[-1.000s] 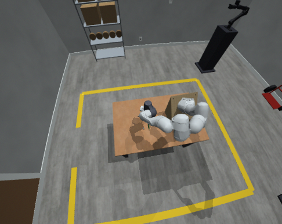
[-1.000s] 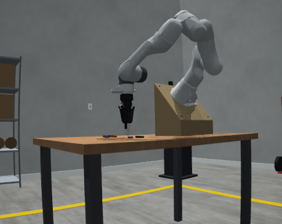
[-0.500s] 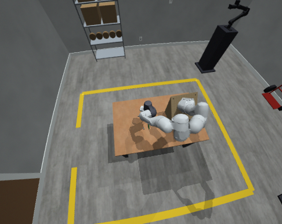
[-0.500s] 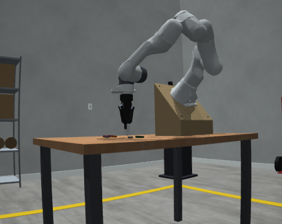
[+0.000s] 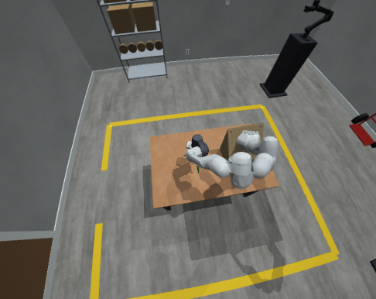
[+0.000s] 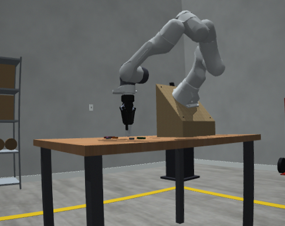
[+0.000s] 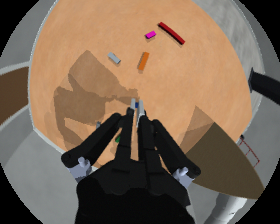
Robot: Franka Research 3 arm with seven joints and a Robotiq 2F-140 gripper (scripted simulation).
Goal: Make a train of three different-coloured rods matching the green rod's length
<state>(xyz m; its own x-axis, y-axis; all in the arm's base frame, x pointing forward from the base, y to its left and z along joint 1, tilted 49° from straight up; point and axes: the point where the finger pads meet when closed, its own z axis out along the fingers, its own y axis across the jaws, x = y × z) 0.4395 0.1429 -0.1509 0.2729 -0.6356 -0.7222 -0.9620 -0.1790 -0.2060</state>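
My gripper is now 9 cm to the left of the orange rod, 4 cm above it and 3 cm short of it. Round my hand: green rod 10 cm to the left, 4 cm below, 1 cm behind; magenta rod 15 cm to the right, 5 cm ahead, 4 cm below; small blue rod 3 cm below.
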